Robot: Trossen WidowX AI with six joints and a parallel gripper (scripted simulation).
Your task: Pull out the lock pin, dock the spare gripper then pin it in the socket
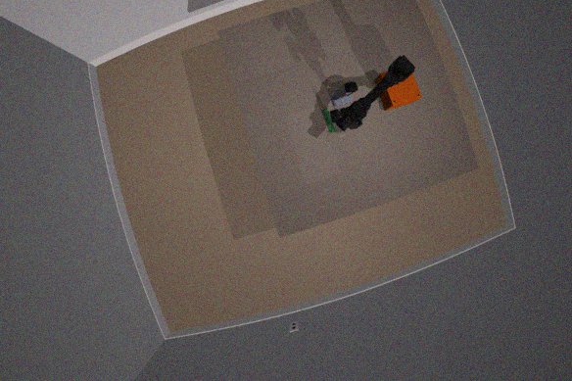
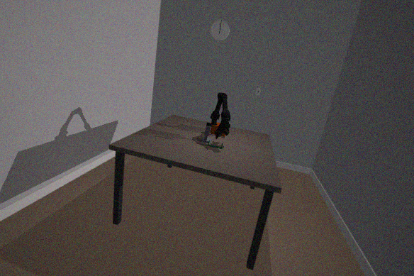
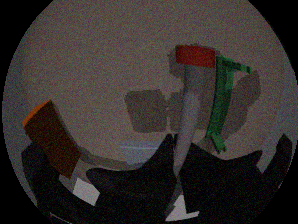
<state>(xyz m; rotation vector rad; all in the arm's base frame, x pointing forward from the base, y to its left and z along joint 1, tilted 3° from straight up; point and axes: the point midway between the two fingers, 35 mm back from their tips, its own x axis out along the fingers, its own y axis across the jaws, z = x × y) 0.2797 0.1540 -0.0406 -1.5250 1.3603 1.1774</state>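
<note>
My gripper tip is 100 mm to the left of the grey mount. Round my gripper tip: spare gripper (10 mm behind, 100 mm to the right, 70 mm above); green strip (80 mm ahead, 30 mm to the left, 30 mm below).
</note>
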